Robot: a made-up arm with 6 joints.
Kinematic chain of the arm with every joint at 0, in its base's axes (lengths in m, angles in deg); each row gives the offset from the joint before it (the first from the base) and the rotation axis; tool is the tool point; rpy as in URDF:
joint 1: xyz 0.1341 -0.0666 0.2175 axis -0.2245 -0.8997 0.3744
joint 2: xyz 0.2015 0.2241 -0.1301 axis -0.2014 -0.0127 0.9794
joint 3: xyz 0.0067 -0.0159 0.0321 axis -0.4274 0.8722 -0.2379
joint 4: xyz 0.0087 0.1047 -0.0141 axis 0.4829 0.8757 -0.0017
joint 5: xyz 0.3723 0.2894 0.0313 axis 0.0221 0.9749 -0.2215
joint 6: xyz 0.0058 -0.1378 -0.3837 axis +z
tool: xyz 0.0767 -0.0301 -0.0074 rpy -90 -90 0
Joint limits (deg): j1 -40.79..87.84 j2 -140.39..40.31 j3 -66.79..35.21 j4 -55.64..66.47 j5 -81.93..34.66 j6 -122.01..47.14
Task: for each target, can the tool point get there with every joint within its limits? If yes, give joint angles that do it. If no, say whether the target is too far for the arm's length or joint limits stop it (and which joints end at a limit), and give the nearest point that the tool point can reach.
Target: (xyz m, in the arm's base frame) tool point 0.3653 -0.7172 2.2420
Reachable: no: too far | nearest point 0.2904 -0.1523 1.0449 | short by 1.326 m
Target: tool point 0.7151 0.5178 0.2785
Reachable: yes | joints 68.54 -7.18 0.70 4.28 4.62 -63.86
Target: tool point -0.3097 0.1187 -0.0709
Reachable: no: joint limits stop it (at a limit: joint 1, joint 2, joint 3) | nearest point -0.2540 0.0292 -0.1434 | short by 0.128 m
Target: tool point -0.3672 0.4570 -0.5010
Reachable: no: joint limits stop it (at a limit: joint 1, joint 2, joint 3, joint 4) | nearest point -0.2656 0.4451 -0.4662 | short by 0.108 m
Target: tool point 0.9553 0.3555 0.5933
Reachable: yes | joints 77.15 -54.68 14.30 23.42 -43.89 4.64
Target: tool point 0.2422 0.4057 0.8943
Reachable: yes | joints 74.41 -33.87 -30.81 -29.42 -10.37 9.96
